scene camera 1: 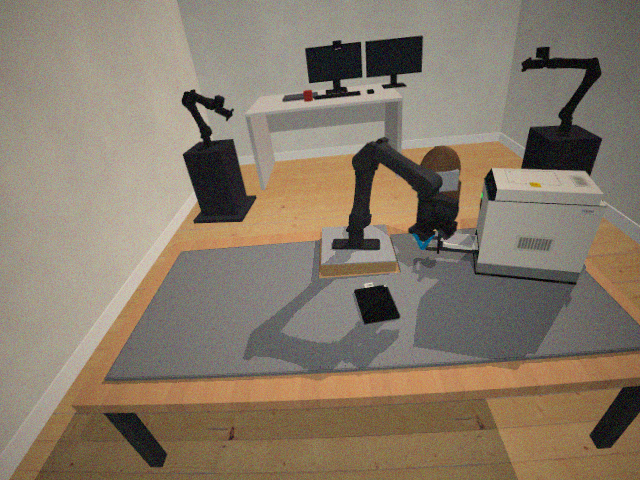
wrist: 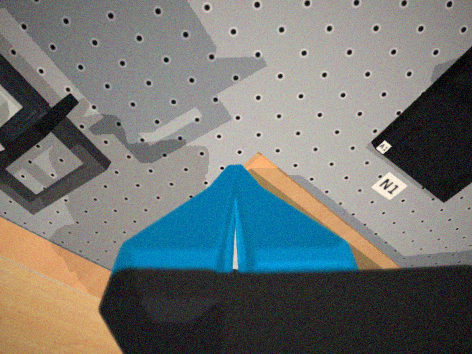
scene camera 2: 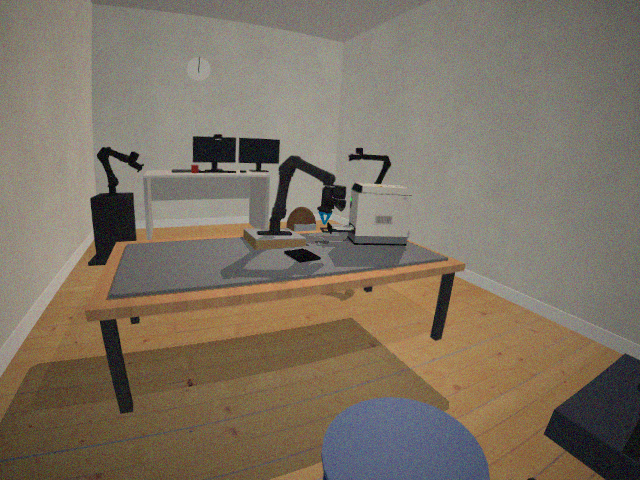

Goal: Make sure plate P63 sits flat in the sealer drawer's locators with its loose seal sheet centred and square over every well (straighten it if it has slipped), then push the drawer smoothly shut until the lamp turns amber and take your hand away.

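Places are measured from the arm's base along level axes (x right, y ahead, z up), in centimetres.
Where they show: gripper, fingertip midpoint: (scene camera 1: 421, 249) (wrist: 235, 177) (scene camera 2: 324, 224); arm's base, link origin: (scene camera 1: 356, 245) (scene camera 2: 274, 233).
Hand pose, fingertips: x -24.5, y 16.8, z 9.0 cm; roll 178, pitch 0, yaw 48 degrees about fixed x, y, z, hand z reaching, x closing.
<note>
Each offset is from my fingertips to the top centre of the thing. "spot": to the spot under its first point. Level surfaces: height alone.
The white sealer @[dy -6.9, dx -38.8, dz +22.3 cm] (scene camera 1: 537, 227) (scene camera 2: 382, 214) stands at the right of the table, with a green lamp @[dy -17.3, dx -23.7, dz +12.8 cm] (scene camera 1: 481, 195) (scene camera 2: 351, 199) on its front edge. Its dark drawer (scene camera 1: 460, 251) (wrist: 97, 162) sticks out to the left, towards the arm. A pale plate (scene camera 1: 460, 239) (wrist: 7, 106) lies in the drawer; in the wrist view a corner of it shows at the left edge. Its label, wells and the squareness of the seal sheet cannot be made out. My gripper (scene camera 1: 423, 248) (scene camera 2: 324, 223) (wrist: 235, 177) is shut and empty, with blue fingertips pointing down beside the drawer's outer end.
A flat black pad @[spot: dy +15.8, dx +16.3, dz -11.9 cm] (scene camera 1: 377, 304) (scene camera 2: 303, 254) (wrist: 430, 130) lies on the grey mat @[dz -13.1 cm] (scene camera 1: 196, 320), with an N1 label @[spot: dy +4.3, dx +19.1, dz -13.1 cm] (wrist: 389, 185) beside it. The arm's base block (scene camera 1: 359, 268) stands left of the drawer. A brown rounded object (scene camera 1: 439, 157) (scene camera 2: 301, 217) stands behind the table.
</note>
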